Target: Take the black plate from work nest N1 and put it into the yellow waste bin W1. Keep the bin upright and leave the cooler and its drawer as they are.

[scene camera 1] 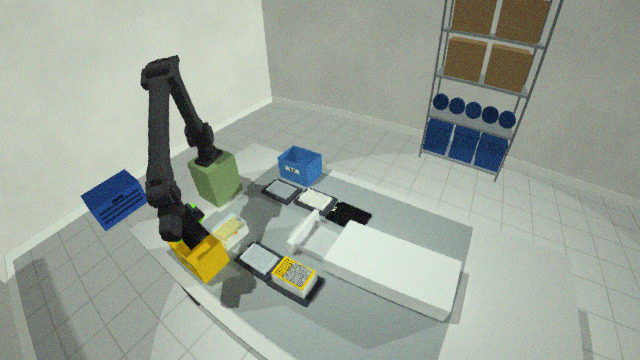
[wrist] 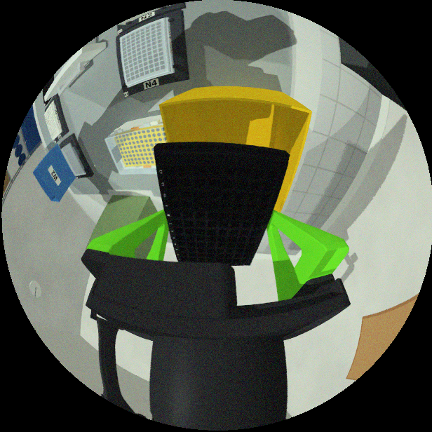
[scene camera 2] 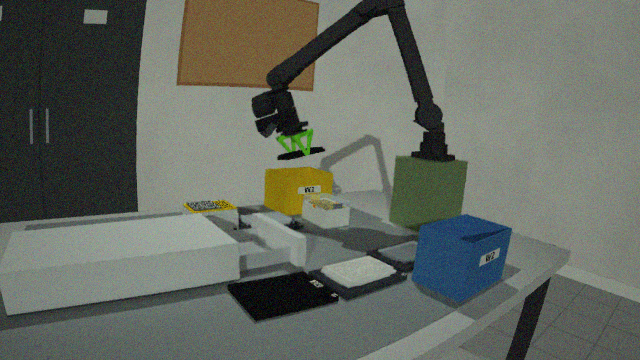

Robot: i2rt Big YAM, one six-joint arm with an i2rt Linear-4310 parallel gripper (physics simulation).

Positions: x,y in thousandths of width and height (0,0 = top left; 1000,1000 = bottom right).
yellow bin W1: scene camera 1 327,712; wrist 550,265; scene camera 2 445,521
